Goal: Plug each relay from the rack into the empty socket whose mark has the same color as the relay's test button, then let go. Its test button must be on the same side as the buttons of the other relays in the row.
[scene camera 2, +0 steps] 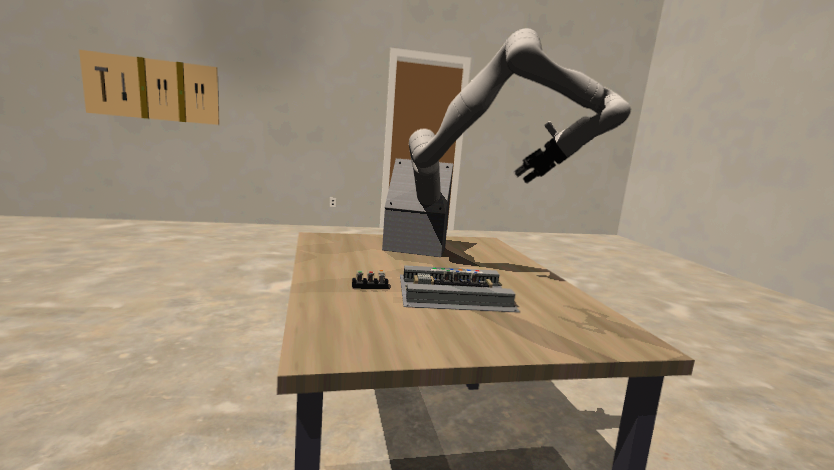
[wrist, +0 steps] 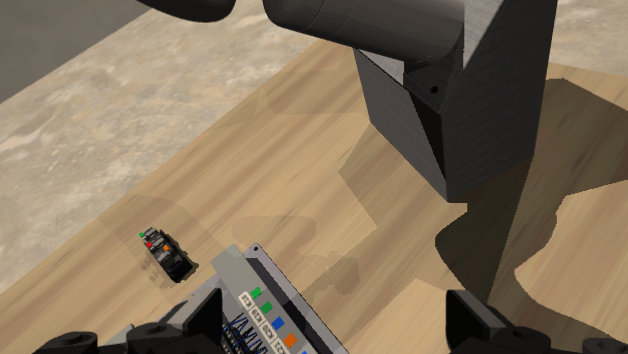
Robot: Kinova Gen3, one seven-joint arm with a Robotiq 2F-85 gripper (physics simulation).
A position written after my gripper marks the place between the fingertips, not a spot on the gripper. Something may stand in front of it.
my gripper: scene camera 2 519, 178; wrist 332, 313
